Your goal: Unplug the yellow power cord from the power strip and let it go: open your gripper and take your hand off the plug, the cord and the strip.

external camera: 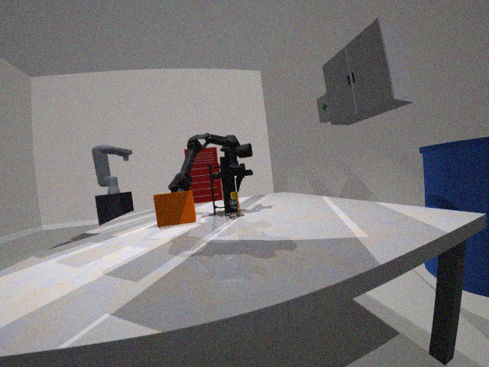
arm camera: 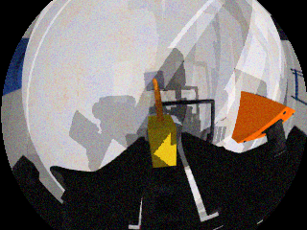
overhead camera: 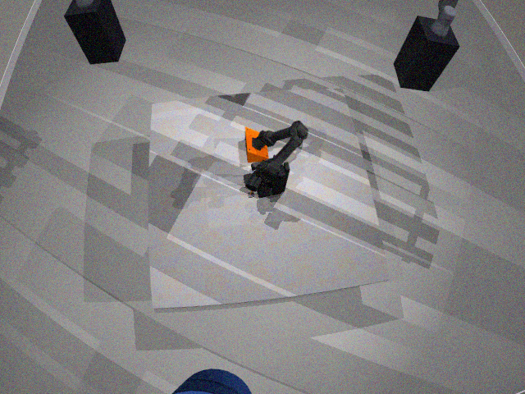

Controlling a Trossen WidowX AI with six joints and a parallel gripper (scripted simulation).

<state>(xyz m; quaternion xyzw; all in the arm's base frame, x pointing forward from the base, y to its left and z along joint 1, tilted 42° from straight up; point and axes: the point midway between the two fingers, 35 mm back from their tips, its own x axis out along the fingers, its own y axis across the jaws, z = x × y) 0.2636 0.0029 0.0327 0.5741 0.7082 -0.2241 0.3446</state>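
My gripper tip is now 10 mm past the yellow plug, 30 mm to the right of it and 10 mm above it.
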